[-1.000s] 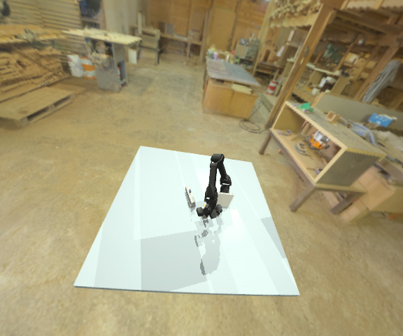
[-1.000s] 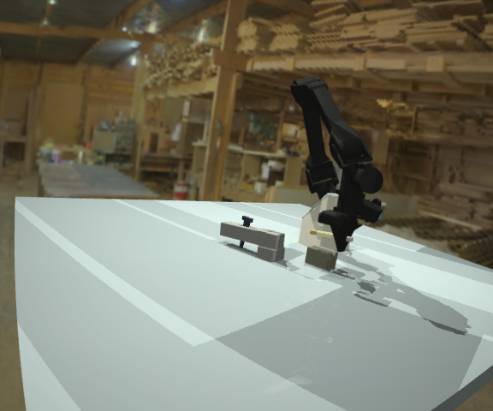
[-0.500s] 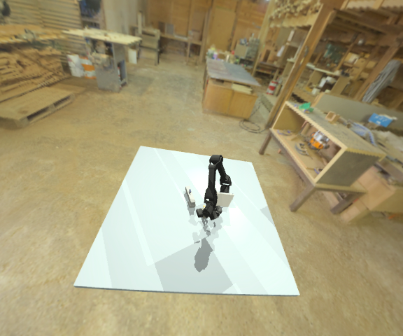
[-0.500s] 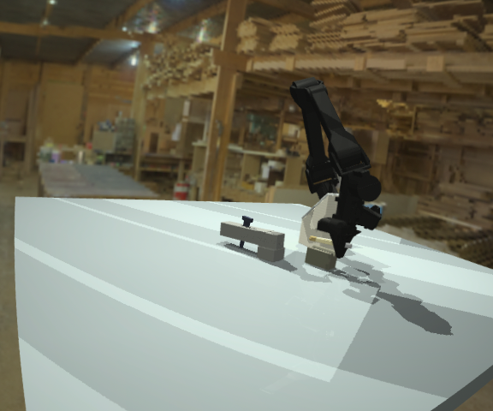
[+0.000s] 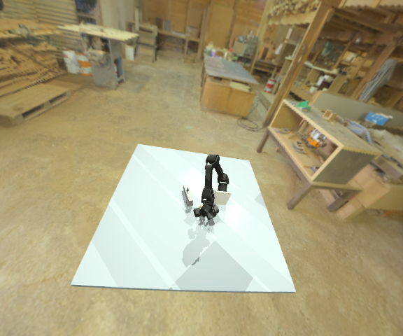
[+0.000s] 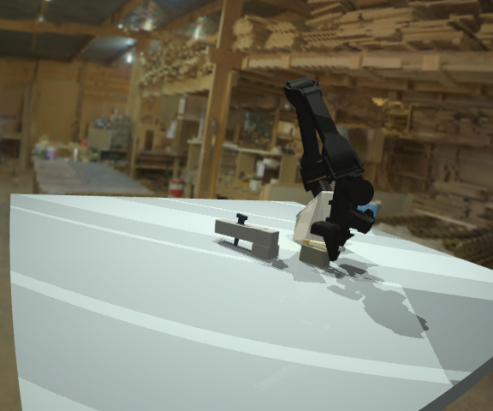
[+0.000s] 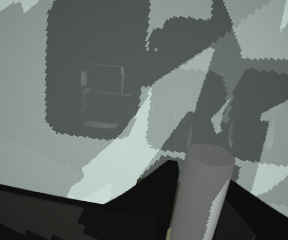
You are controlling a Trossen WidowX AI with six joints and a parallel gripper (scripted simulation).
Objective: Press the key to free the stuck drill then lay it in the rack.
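Right now the drill is 40 mm to the right of my gripper tip, 30 mm above it and 10 mm ahead of it. From my gripper tip the other things lie so: dark t-shaped key 220 mm to the right, 120 mm ahead, 30 mm above; rack block 50 mm to the right, 10 mm ahead; grey fixture 200 mm to the right, 120 mm ahead, 20 mm above.
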